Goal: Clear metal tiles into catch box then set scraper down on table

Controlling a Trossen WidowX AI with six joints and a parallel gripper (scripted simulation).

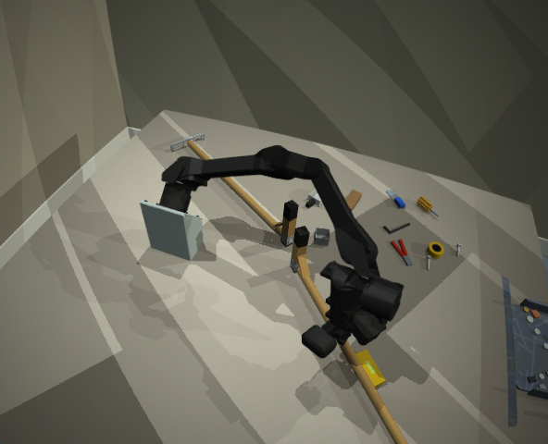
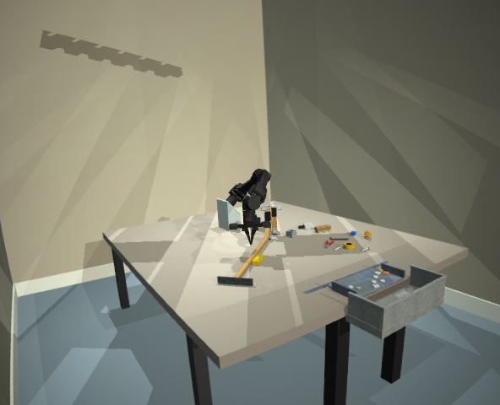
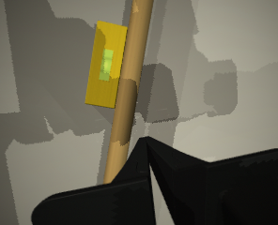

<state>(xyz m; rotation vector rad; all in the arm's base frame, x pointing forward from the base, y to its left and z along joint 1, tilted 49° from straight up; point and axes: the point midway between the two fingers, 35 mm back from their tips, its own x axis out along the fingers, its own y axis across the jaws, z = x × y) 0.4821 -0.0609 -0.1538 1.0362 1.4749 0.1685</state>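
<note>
Now: gripper tip 3 cm short of the long scraper and 1 cm below it. Round my gripper tip: yellow tape roll: 41 cm to the left, 21 cm ahead, 5 cm below; small grey box: 33 cm to the left, 13 cm behind, 5 cm below; yellow spirit level: 8 cm ahead, 4 cm below, 1 cm to the right.
</note>
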